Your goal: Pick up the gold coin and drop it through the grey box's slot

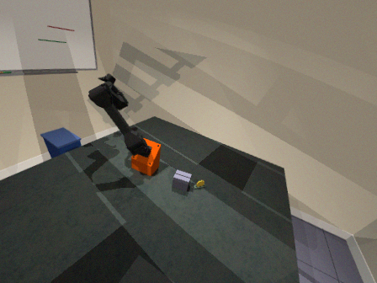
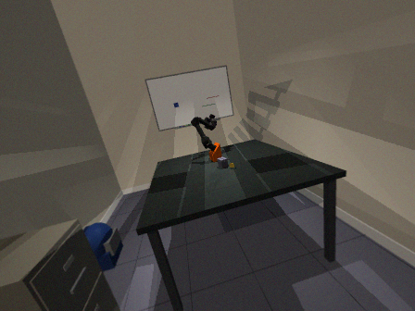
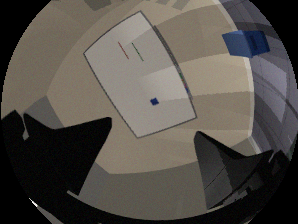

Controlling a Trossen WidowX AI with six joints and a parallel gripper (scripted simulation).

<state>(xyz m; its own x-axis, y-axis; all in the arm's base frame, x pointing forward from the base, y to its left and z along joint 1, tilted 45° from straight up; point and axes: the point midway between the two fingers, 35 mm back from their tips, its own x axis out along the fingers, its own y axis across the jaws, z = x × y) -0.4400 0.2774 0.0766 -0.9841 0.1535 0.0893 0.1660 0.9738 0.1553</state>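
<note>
Now: the gold coin 83 cm ahead of my gripper tip, 34 cm below it and 13 cm to the right of it.
</note>
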